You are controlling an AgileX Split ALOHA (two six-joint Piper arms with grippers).
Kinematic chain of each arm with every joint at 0, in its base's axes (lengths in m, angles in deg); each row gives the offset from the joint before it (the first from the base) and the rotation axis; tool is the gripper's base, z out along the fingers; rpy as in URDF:
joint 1: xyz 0 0 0.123 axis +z
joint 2: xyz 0 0 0 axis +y
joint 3: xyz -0.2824 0 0.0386 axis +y
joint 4: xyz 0.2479 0 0.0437 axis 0.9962 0 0.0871
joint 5: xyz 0 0 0 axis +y
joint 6: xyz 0.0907 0 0.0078 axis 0.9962 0 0.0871
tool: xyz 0 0 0 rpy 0 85 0
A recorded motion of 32 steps. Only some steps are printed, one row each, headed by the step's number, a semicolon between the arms.
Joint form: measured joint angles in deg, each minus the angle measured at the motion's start. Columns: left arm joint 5, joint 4, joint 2, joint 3, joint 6, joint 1; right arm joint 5, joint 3, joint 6, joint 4, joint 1, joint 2.
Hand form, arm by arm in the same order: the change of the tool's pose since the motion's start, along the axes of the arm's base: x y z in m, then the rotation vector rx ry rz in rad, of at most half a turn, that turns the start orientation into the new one. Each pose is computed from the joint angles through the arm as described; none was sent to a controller.
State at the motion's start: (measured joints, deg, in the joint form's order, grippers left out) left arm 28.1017 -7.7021 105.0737 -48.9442 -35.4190 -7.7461; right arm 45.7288 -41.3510 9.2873 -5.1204 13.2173 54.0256
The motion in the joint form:
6: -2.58 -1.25 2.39 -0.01 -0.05 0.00; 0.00 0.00 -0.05 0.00 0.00 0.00
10: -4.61 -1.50 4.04 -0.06 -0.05 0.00; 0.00 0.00 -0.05 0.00 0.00 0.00
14: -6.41 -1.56 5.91 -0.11 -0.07 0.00; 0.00 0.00 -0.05 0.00 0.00 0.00
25: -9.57 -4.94 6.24 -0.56 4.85 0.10; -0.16 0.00 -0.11 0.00 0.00 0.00
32: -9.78 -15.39 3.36 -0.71 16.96 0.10; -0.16 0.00 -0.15 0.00 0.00 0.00
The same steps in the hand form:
6: 0.0035 -0.0008 -0.0118 -0.0087 -0.0018 0.0221; 0.0000 0.0000 0.0000 -0.0005 -0.0001 0.0007
10: 0.0062 -0.0009 -0.0199 -0.0077 -0.0091 0.0289; 0.0000 0.0000 0.0000 -0.0005 -0.0001 0.0007
14: 0.0082 -0.0008 -0.0293 -0.0041 -0.0089 0.0329; 0.0000 0.0000 0.0000 -0.0005 -0.0001 0.0007
25: 0.0153 -0.0021 -0.0285 -0.0171 -0.0694 0.0063; 0.0002 0.0001 0.0002 -0.0005 -0.0028 0.0018
32: 0.0183 -0.0075 -0.0109 -0.0699 -0.1394 -0.0430; 0.0002 0.0001 0.0002 -0.0009 -0.0029 0.0023

